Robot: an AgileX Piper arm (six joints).
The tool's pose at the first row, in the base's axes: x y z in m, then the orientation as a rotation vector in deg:
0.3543 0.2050 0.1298 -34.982 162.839 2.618
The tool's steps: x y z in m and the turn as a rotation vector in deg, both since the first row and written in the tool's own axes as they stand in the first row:
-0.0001 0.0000 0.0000 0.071 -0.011 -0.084
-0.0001 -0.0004 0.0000 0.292 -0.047 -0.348
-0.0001 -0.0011 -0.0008 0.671 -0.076 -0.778
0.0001 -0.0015 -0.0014 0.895 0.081 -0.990
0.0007 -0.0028 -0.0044 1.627 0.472 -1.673
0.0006 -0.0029 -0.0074 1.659 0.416 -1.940
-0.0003 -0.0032 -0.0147 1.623 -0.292 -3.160
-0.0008 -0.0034 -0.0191 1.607 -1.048 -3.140
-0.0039 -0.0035 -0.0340 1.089 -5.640 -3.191
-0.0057 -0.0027 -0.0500 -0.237 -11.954 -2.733
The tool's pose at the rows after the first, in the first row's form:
0.3544 0.2050 0.1298 -35.084 162.791 2.506
0.3546 0.2047 0.1298 -35.405 162.639 2.157
0.3547 0.2040 0.1306 -35.929 162.414 1.553
0.3545 0.2035 0.1312 -36.213 162.460 1.151
0.3539 0.2018 0.1340 -37.102 162.489 -0.125
0.3533 0.2015 0.1369 -37.461 162.340 -0.199
0.3526 0.2010 0.1442 -39.041 161.246 -0.140
0.3522 0.2007 0.1486 -38.855 160.534 0.115
0.3517 0.2007 0.1638 -38.056 156.204 2.180
0.3494 0.2009 0.1798 -36.357 150.467 5.786

